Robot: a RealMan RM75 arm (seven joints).
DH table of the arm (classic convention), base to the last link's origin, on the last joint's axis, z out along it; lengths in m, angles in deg. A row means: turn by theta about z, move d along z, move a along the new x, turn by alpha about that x. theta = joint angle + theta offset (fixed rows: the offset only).
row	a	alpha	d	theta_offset
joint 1	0	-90	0.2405	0
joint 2	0	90	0	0
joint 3	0	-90	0.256	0
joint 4	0	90	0	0
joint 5	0	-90	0.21	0
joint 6	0	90	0	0
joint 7	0	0	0.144	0
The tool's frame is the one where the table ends.
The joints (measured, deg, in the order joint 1, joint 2, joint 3, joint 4, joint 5, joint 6, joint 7), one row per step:
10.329 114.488 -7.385 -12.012 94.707 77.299 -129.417
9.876 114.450 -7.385 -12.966 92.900 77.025 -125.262
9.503 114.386 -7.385 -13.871 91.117 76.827 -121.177
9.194 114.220 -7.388 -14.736 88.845 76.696 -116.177
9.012 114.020 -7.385 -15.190 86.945 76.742 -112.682
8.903 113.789 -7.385 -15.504 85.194 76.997 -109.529
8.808 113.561 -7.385 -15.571 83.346 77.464 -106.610
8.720 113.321 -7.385 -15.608 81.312 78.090 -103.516
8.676 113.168 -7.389 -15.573 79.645 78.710 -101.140
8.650 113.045 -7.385 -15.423 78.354 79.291 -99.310
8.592 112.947 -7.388 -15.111 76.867 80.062 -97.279
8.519 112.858 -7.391 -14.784 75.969 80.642 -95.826
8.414 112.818 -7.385 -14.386 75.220 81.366 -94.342
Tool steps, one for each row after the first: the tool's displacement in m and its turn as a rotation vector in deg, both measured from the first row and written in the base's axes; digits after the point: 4 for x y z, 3 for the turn. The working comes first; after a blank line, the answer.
Tool pose at each row, in the base's axes (x y z in m, rotation vector in deg; the steps are taken from these numbers as rounded here):
0.4299 0.2275 0.0766 -84.340 51.145 46.930
0.4322 0.2243 0.0764 -84.489 54.477 48.168
0.4341 0.2216 0.0763 -84.573 57.756 49.379
0.4358 0.2190 0.0758 -84.691 61.899 50.949
0.4367 0.2171 0.0747 -85.016 64.951 51.963
0.4369 0.2157 0.0738 -85.394 67.690 53.012
0.4363 0.2141 0.0717 -85.966 70.462 54.121
0.4354 0.2122 0.0691 -86.635 73.496 55.305
0.4341 0.2107 0.0664 -87.270 75.956 56.285
0.4328 0.2095 0.0639 -87.761 77.963 57.169
0.4308 0.2075 0.0602 -88.334 80.402 58.298
0.4294 0.2060 0.0576 -88.539 82.194 59.246
0.4276 0.2041 0.0549 -88.599 84.033 60.497

0.0023 -0.0032 -0.0002 -1.543 2.791 -0.635
0.0042 -0.0059 -0.0003 -3.042 5.534 -1.260
0.0059 -0.0085 -0.0008 -4.982 9.014 -1.970
0.0068 -0.0104 -0.0019 -6.644 11.449 -2.424
0.0070 -0.0118 -0.0028 -8.199 13.703 -2.681
0.0064 -0.0134 -0.0049 -9.928 15.979 -2.795
0.0055 -0.0153 -0.0075 -11.875 18.436 -2.889
0.0042 -0.0168 -0.0102 -13.532 20.419 -2.886
0.0029 -0.0180 -0.0127 -14.862 22.085 -2.834
0.0009 -0.0200 -0.0164 -16.464 24.139 -2.733
-0.0005 -0.0215 -0.0190 -17.476 25.743 -2.683
-0.0023 -0.0234 -0.0217 -18.382 27.571 -2.531

